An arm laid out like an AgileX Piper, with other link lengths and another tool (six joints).
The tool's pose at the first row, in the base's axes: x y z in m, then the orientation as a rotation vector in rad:
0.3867, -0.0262, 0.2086, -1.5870, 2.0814, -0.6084
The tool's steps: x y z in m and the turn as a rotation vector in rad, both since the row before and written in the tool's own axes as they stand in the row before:
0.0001, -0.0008, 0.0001, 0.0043, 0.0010, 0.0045
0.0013, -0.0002, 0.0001, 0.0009, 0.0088, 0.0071
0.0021, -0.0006, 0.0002, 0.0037, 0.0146, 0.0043
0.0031, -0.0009, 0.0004, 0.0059, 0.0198, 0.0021
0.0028, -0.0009, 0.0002, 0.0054, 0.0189, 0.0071
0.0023, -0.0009, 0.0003, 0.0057, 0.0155, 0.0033
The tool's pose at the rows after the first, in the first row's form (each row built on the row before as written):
0.3874, -0.0265, 0.2090, -1.5795, 2.0825, -0.6118
0.3873, -0.0278, 0.2089, -1.5710, 2.0931, -0.6182
0.3873, -0.0300, 0.2089, -1.5641, 2.1042, -0.6335
0.3874, -0.0333, 0.2089, -1.5584, 2.1162, -0.6565
0.3874, -0.0362, 0.2091, -1.5470, 2.1310, -0.6765
0.3876, -0.0387, 0.2093, -1.5398, 2.1406, -0.6950

